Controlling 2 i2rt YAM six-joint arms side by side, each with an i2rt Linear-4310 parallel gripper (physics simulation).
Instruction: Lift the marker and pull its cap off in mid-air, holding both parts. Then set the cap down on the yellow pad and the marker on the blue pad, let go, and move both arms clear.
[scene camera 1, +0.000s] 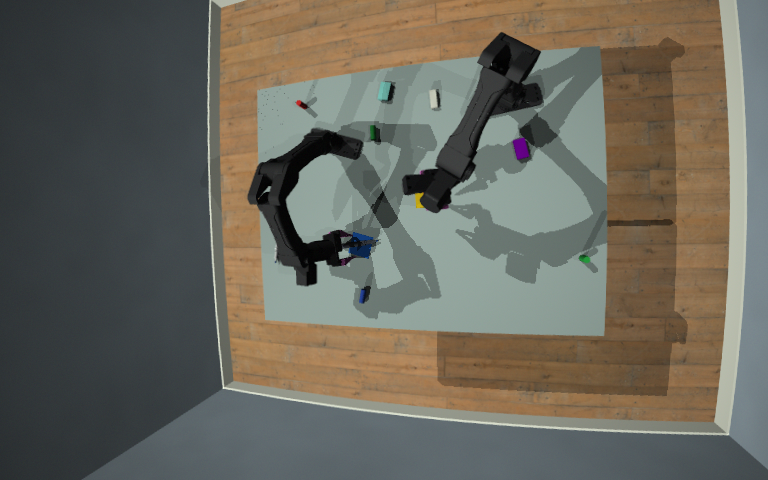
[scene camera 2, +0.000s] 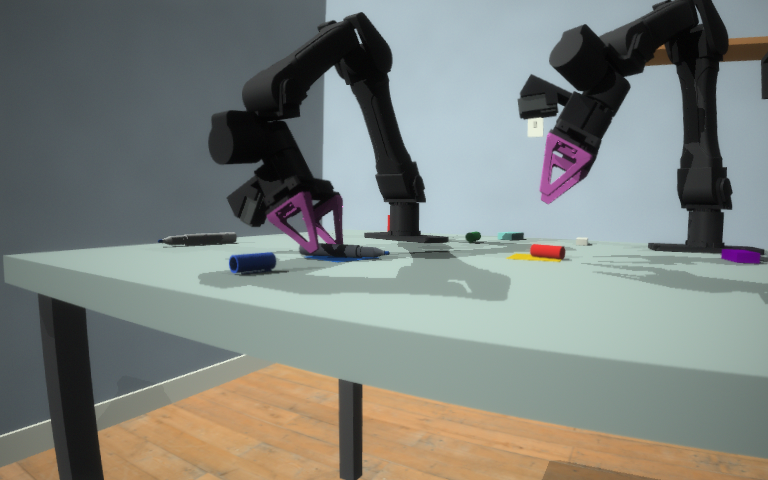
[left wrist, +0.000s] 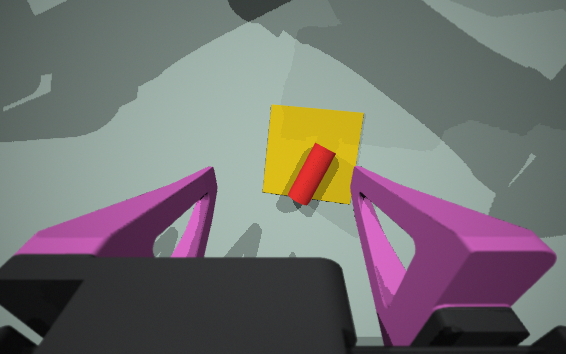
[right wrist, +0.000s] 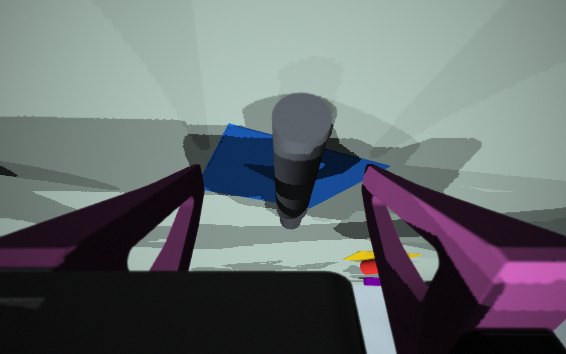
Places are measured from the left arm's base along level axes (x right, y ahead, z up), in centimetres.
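Pixels of known places: left gripper, fingertip midpoint: (scene camera 2: 544, 198) (left wrist: 283, 176) (right wrist: 375, 331); right gripper, fingertip midpoint: (scene camera 1: 353, 246) (scene camera 2: 327, 250) (right wrist: 283, 176); left arm's base at its link origin: (scene camera 1: 507, 101) (scene camera 2: 704, 251); right arm's base at its link origin: (scene camera 1: 334, 143) (scene camera 2: 404, 239).
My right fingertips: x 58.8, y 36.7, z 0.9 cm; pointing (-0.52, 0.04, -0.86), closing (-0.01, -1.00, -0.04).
Observation:
For each thing: its middle in the pictures, then the offset to it from my right fingertips.
- dark grey marker at the middle of its body: (right wrist: 293, 194) (scene camera 2: 344, 250) (scene camera 1: 359, 243) dx -2.3, dy -0.5, dz +0.0 cm
- blue pad at the middle of its body: (right wrist: 281, 178) (scene camera 2: 342, 257) (scene camera 1: 360, 245) dx -2.3, dy +0.2, dz -0.9 cm
- red cap at the middle of its body: (left wrist: 312, 174) (right wrist: 377, 265) (scene camera 2: 547, 252) dx -29.6, dy -12.3, dz +0.0 cm
- yellow pad at the middle of its body: (left wrist: 310, 154) (right wrist: 379, 257) (scene camera 2: 536, 257) (scene camera 1: 426, 195) dx -27.9, dy -12.1, dz -0.9 cm
- blue cylinder at the middle of its body: (scene camera 2: 252, 263) (scene camera 1: 362, 295) dx -0.1, dy +17.7, dz +0.1 cm
- second dark marker at the middle of its body: (scene camera 2: 197, 239) dx +29.6, dy -5.7, dz +0.1 cm
- dark green cylinder at the middle of its body: (scene camera 2: 473, 237) (scene camera 1: 373, 132) dx -14.2, dy -36.7, dz +0.1 cm
- teal block at the middle of its body: (scene camera 2: 511, 235) (scene camera 1: 384, 91) dx -20.6, dy -49.8, dz -0.1 cm
- white block at the middle of its body: (scene camera 2: 582, 241) (scene camera 1: 433, 99) dx -36.1, dy -42.9, dz -0.3 cm
- purple block at the middle of its body: (scene camera 2: 740, 255) (right wrist: 378, 281) (scene camera 1: 520, 148) dx -59.7, dy -20.8, dz -0.1 cm
The dark grey marker (scene camera 2: 362, 250) (right wrist: 301, 130) lies on the blue pad (scene camera 1: 362, 252) (scene camera 2: 334, 258) (right wrist: 237, 162), its blue tip toward the right in scene camera 2. My right gripper (scene camera 2: 325, 246) (right wrist: 283, 176) is open, low, with its fingers apart on either side of the marker. The red cap (scene camera 2: 547, 251) (left wrist: 312, 174) (right wrist: 368, 267) lies on its side on the yellow pad (scene camera 1: 419, 201) (scene camera 2: 518, 257) (left wrist: 295, 125), over its near edge in the left wrist view. My left gripper (scene camera 2: 545, 200) (left wrist: 283, 176) is open and empty, above the cap. The left arm hides the cap in scene camera 1.
A blue cylinder (scene camera 1: 362, 295) (scene camera 2: 252, 263) lies near the blue pad. A second dark marker (scene camera 2: 198, 238) lies at the left in scene camera 2. A dark green cylinder (scene camera 1: 372, 133), teal block (scene camera 1: 385, 91), white block (scene camera 1: 433, 99) and purple block (scene camera 1: 521, 148) are also on the table.

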